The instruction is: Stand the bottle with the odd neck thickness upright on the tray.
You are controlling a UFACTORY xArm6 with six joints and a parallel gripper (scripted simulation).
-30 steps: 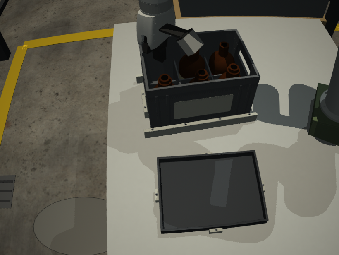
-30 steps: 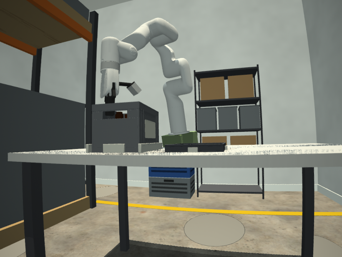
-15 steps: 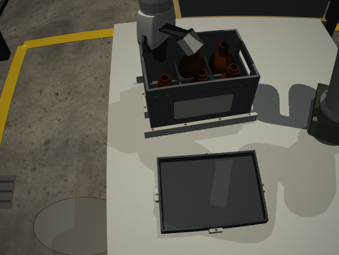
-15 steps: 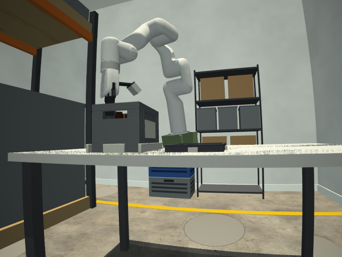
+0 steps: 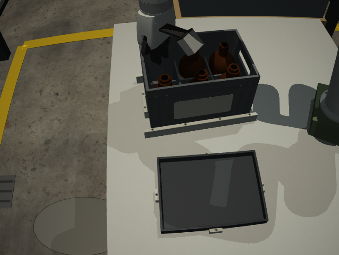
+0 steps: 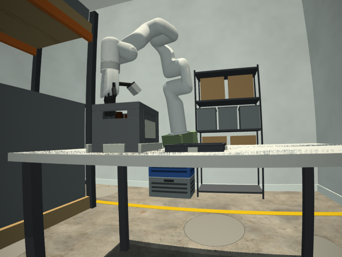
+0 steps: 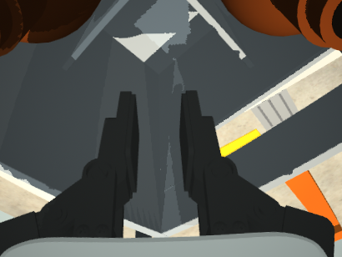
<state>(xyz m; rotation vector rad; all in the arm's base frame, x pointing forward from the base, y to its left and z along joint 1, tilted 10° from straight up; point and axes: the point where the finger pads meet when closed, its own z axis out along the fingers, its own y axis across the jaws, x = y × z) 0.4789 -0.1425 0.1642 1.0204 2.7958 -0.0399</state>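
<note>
Right now my hand is 9 cm past the dark crate, 4 cm to the right of it and 7 cm above it. Round my hand: glass bottle (17 cm behind, 1 cm to the right, 7 cm below); dark tray (9 cm behind, 32 cm to the left, 15 cm below).
</note>
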